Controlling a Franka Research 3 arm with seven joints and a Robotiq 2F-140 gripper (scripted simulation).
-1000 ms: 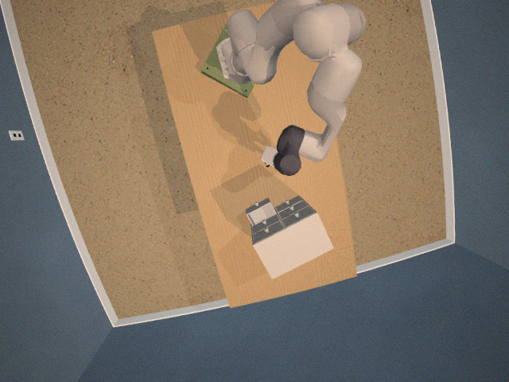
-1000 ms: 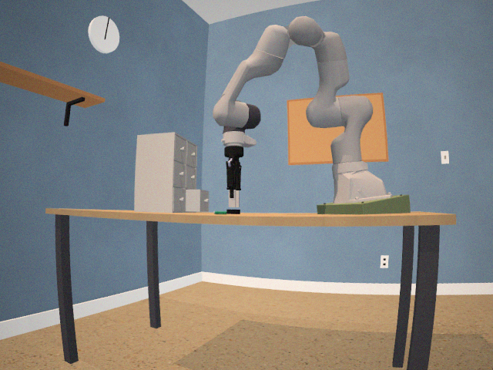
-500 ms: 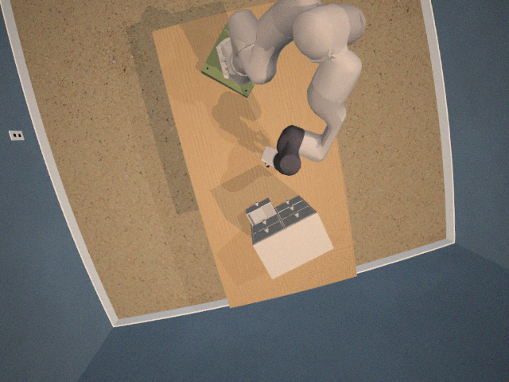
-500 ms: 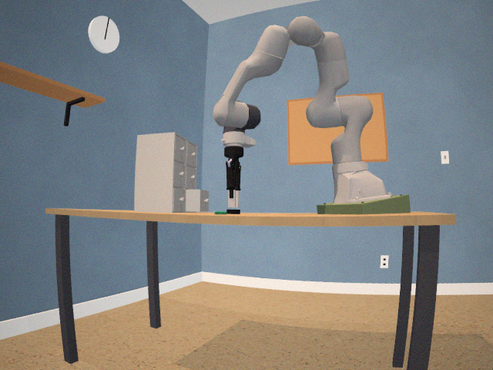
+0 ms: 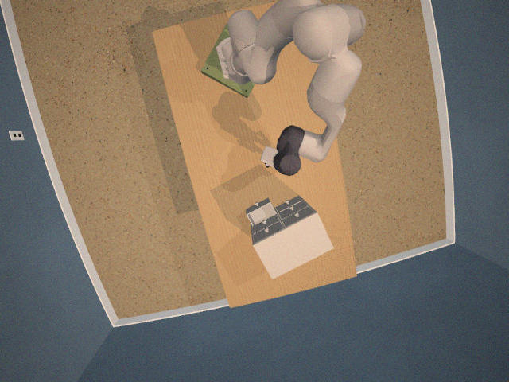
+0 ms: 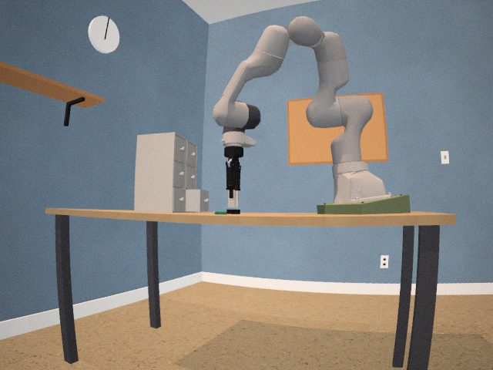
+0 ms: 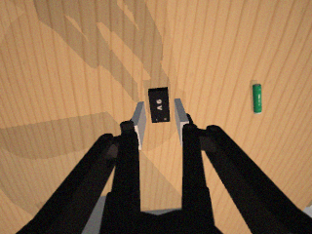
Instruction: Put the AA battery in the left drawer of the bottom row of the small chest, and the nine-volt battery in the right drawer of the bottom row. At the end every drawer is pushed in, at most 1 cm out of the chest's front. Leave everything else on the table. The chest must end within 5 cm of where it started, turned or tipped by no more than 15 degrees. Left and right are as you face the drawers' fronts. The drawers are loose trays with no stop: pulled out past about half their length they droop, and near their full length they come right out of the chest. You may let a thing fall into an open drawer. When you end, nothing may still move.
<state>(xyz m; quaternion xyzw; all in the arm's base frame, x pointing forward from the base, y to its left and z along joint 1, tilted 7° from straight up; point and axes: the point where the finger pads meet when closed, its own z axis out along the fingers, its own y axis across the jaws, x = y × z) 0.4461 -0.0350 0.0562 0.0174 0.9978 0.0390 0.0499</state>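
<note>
Right now my hand is 1 cm short of the black nine-volt battery and 5 cm above it. Round my hand: red AA battery (34 cm ahead, 7 cm to the right, 4 cm below); green AA battery (1 cm ahead, 14 cm to the left, 5 cm below).
</note>
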